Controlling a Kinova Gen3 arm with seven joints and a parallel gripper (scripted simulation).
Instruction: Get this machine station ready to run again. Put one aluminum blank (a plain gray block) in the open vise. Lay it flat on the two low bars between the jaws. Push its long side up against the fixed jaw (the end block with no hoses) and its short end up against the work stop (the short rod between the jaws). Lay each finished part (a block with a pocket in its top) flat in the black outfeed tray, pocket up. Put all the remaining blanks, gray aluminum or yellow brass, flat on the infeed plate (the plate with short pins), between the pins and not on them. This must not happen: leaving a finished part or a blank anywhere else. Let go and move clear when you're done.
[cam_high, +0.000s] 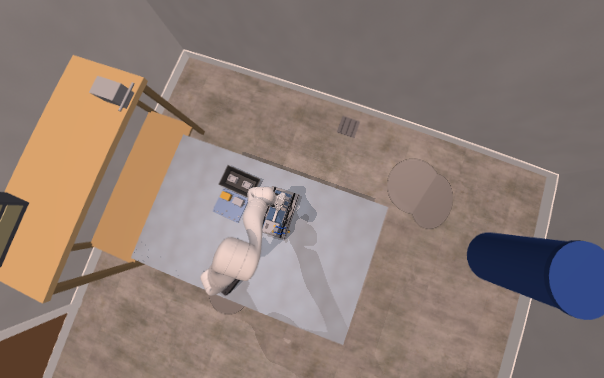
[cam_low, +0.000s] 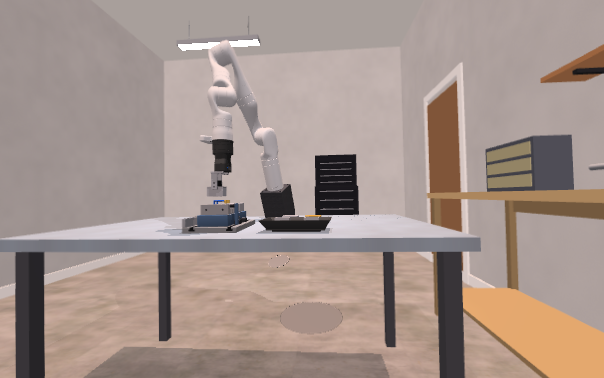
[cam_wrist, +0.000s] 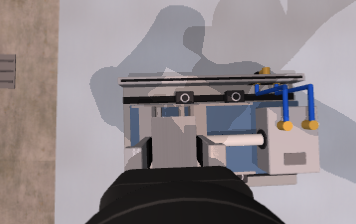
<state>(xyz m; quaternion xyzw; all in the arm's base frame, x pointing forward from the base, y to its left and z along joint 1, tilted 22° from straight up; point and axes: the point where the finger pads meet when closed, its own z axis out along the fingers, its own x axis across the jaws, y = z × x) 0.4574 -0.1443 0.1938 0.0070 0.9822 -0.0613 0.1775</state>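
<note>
The vise lies 70 mm behind my hand, 10 mm to the left of it and 130 mm below it. Also, from my hand: yellow brass blank: 60 mm behind, 360 mm to the left, 140 mm below.
</note>
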